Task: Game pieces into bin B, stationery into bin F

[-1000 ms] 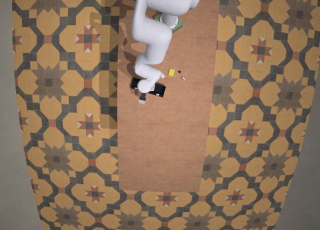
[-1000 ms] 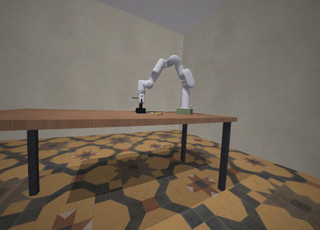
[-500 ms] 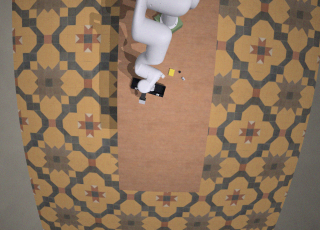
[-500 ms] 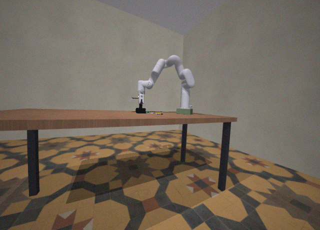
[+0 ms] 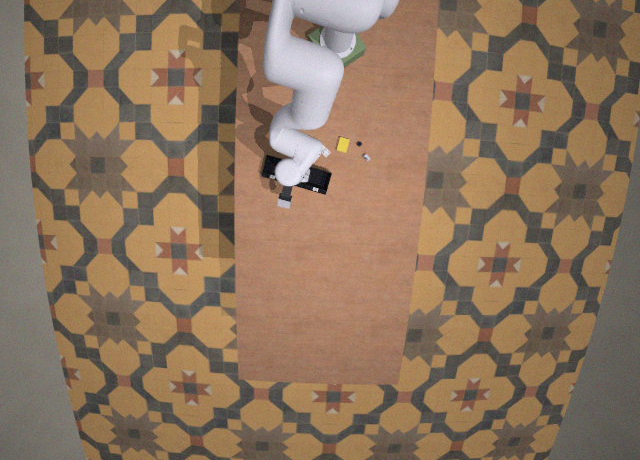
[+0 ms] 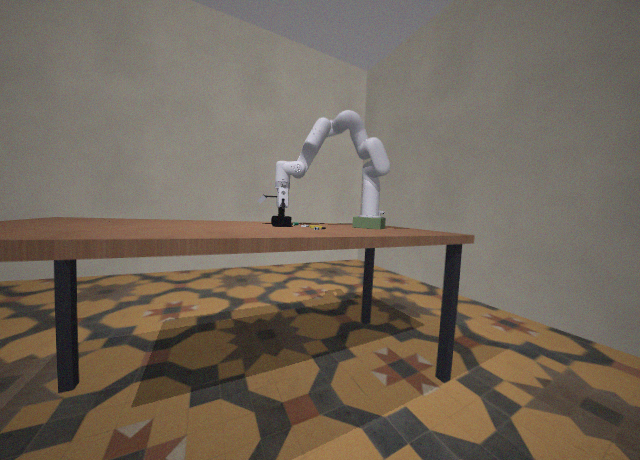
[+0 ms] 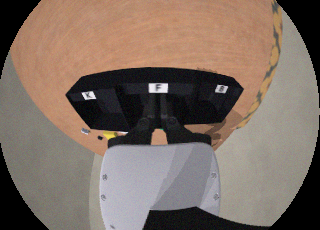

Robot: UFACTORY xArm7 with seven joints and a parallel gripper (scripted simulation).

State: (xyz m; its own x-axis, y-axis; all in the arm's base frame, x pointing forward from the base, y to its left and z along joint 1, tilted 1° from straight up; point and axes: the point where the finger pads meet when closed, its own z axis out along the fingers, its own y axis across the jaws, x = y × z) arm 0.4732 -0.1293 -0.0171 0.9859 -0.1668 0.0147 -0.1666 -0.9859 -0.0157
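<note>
My hand is 10 mm above the black triple bin. From my hand the other things lie so: yellow block (120 mm behind, 170 mm to the left, 30 mm below); white piece (90 mm behind, 100 mm to the left, 30 mm below); green piece (80 mm behind, 20 mm to the left, 30 mm below).
</note>
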